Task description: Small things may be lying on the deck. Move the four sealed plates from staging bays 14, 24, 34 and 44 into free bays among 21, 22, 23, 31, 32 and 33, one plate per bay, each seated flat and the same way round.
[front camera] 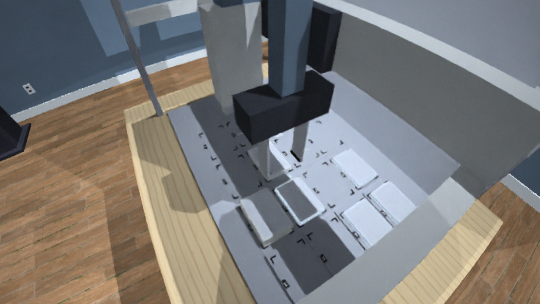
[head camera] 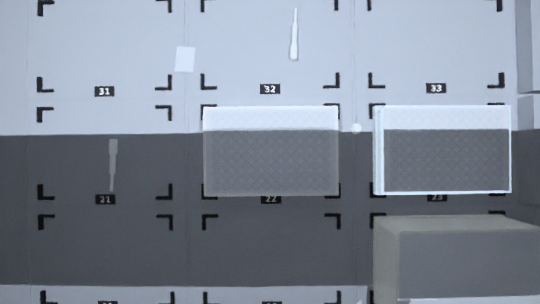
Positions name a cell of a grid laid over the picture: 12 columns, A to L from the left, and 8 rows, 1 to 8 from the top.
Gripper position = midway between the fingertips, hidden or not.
My gripper shows in the front camera view (G5); in the head camera view it is out of frame. A tall pale block shows in the front camera view (F6) and in the head camera view (K7).
